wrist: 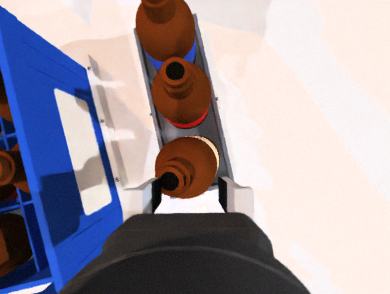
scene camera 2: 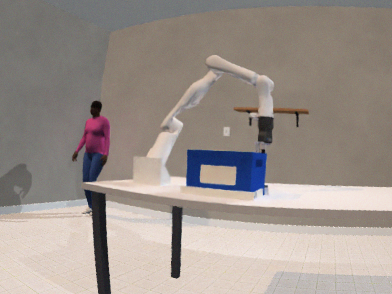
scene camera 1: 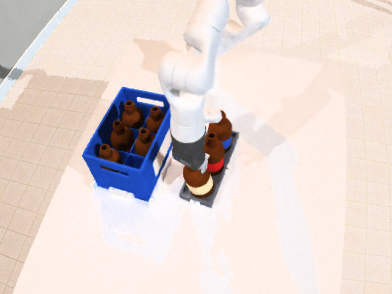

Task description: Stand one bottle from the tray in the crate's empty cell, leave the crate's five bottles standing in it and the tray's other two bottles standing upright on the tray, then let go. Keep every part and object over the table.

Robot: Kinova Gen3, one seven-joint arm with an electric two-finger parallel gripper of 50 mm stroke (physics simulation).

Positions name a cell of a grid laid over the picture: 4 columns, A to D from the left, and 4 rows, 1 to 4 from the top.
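Note:
The gripper (scene camera 1: B3) is visible, and the wrist view (wrist: B3) shows it too.

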